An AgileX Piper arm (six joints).
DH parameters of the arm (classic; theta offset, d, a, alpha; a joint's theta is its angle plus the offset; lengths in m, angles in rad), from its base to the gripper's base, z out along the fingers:
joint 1: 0 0.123 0 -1.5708
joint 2: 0.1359 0 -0.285 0
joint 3: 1.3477 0 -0.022 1.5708
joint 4: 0 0.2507 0 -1.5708
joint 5: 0 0 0 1.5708
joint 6: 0 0.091 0 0
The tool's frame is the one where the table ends.
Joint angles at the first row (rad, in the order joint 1, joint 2, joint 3, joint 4, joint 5, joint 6):
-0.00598 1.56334 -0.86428 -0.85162 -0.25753 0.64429
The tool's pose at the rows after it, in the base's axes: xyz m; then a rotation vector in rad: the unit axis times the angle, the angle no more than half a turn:
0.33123 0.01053 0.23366 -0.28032 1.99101 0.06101
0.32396 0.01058 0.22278 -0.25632 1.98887 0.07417
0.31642 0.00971 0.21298 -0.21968 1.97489 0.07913
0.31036 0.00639 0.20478 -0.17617 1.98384 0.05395
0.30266 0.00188 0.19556 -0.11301 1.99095 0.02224
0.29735 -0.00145 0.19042 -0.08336 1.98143 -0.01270
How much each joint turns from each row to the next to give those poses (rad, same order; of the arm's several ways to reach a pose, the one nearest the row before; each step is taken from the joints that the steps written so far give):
-0.01334 0.00128 0.03233 0.08483 -0.01388 -0.07727
-0.00002 0.00001 0.05404 0.13013 -0.04522 -0.11214
0.00001 0.00000 0.05608 0.14173 -0.05826 -0.11706
-0.00001 0.00000 0.04003 0.13256 -0.01934 -0.10938
0.00002 0.00000 0.04800 0.15572 -0.03253 -0.11772
-0.00001 0.00001 0.03357 0.10142 -0.03983 -0.08920

